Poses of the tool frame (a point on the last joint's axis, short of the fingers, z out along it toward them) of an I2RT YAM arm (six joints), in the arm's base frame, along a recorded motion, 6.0 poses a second.
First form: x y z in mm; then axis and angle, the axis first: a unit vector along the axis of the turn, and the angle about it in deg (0 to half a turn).
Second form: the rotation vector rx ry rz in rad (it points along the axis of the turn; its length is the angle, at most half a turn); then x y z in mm. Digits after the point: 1 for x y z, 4 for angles.
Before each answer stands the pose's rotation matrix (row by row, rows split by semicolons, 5 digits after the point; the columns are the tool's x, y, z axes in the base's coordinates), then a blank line. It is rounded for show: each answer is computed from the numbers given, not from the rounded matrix.
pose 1, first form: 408.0, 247.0, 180.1, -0.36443, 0.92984, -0.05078, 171.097
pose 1, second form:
-0.72393 -0.66579 0.18069; -0.68151 0.73085 -0.03747; -0.10712 -0.15027 -0.98283

-1.0883, 2.7767, -0.1516, 408.0, 247.0, 180.1
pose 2, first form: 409.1, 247.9, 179.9, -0.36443, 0.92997, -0.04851, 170.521
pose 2, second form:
-0.72254 -0.66520 0.18827; -0.68117 0.73152 -0.02959; -0.11804 -0.14963 -0.98167

-1.0846, 2.7677, -0.1444, 409.1, 247.9, 179.9
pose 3, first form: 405.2, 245.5, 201.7, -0.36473, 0.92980, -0.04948, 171.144
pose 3, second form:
-0.72361 -0.66659 0.17902; -0.68182 0.73066 -0.03531; -0.10727 -0.14761 -0.98321

-1.0895, 2.7773, -0.1478, 405.2, 245.5, 201.7
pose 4, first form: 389.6, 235.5, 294.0, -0.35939, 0.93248, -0.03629, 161.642
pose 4, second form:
-0.69736 -0.64176 0.31911; -0.66462 0.74568 0.04723; -0.26827 -0.17915 -0.94654

-1.0139, 2.6307, -0.1024, 389.6, 235.5, 294.0
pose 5, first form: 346.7, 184.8, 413.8, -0.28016, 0.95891, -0.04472, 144.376
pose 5, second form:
-0.67057 -0.46097 0.58124; -0.51307 0.85408 0.08544; -0.53582 -0.24092 -0.80923

-0.7060, 2.4163, -0.1127, 346.7, 184.8, 413.8
